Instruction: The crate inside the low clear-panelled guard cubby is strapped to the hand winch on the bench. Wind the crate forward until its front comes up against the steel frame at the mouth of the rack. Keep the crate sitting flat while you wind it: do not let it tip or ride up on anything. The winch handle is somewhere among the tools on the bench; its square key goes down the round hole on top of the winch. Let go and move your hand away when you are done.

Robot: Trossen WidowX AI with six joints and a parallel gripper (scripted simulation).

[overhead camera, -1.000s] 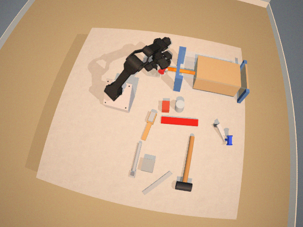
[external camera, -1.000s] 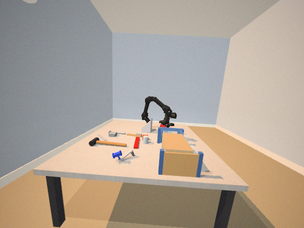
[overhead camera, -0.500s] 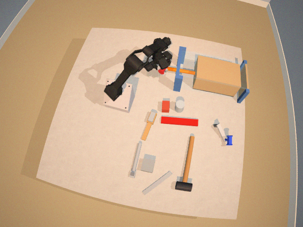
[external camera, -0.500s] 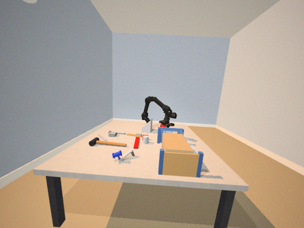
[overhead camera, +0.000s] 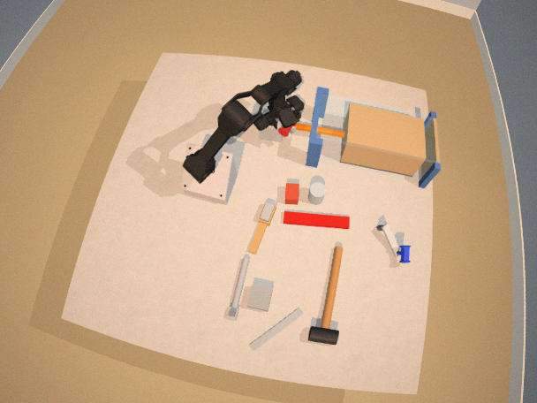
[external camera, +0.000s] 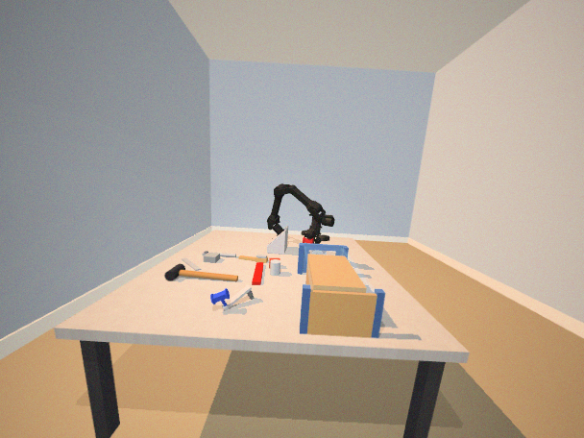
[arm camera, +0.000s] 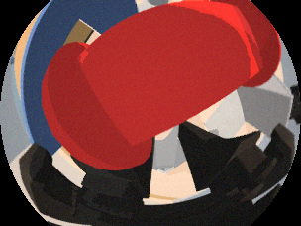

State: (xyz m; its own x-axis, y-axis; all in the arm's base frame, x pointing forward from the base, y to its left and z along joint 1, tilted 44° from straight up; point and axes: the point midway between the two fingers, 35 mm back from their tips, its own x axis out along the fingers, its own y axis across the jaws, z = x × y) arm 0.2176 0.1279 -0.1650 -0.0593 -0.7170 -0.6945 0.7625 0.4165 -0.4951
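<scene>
The red knob is 30 mm ahead of my gripper tip, 40 mm to the right of it and 50 mm above it. From my gripper tip the other things lie so: winch 50 mm behind, 30 mm to the left, 60 mm below; blue frame 130 mm ahead, 30 mm to the left, 20 mm above; brush 10 mm behind, 360 mm to the right, 70 mm below.
</scene>
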